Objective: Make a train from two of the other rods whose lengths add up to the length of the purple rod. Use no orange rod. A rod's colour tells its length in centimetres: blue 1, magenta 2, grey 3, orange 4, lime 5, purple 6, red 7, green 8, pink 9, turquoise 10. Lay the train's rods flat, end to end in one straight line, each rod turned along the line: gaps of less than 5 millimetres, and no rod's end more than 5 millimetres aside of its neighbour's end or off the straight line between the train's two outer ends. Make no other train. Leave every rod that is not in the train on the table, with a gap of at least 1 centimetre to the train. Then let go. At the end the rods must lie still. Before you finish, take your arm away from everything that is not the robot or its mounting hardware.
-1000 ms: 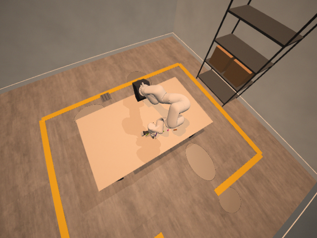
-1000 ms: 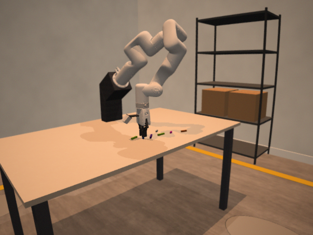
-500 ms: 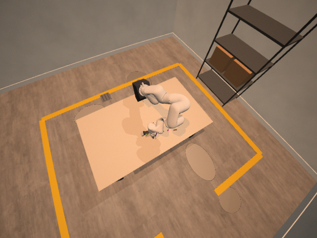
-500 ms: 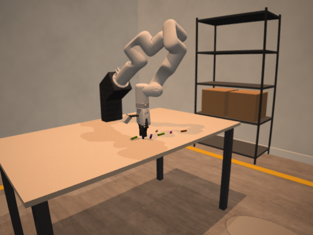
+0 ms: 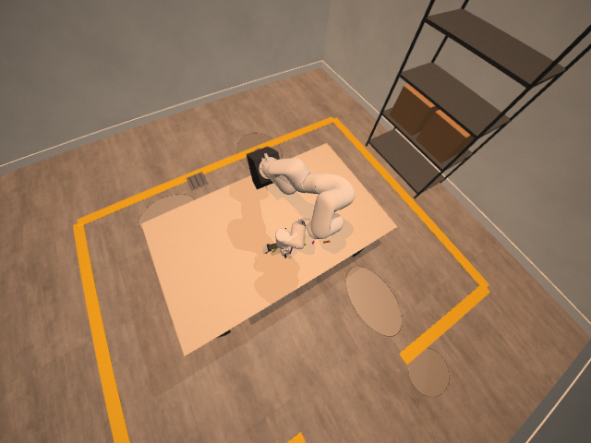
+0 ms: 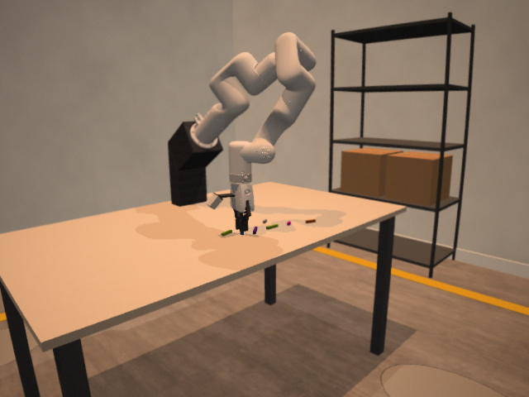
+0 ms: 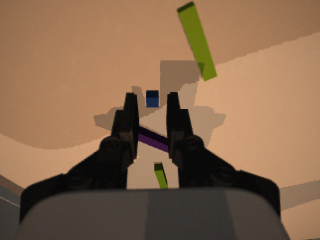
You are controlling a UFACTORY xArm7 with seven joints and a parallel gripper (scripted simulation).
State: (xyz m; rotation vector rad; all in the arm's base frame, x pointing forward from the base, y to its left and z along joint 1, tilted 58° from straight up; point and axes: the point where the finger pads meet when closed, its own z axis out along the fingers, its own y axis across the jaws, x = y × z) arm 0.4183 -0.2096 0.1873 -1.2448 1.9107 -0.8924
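Now: hand 30 mm above the small blue rod. From my hand the other things lie so: purple rod: 50 mm to the left, 30 mm below, 30 mm ahead; then grey rod: 170 mm to the left, 30 mm below, 10 mm ahead; then magenta rod: 180 mm to the left, 100 mm ahead, 30 mm below.
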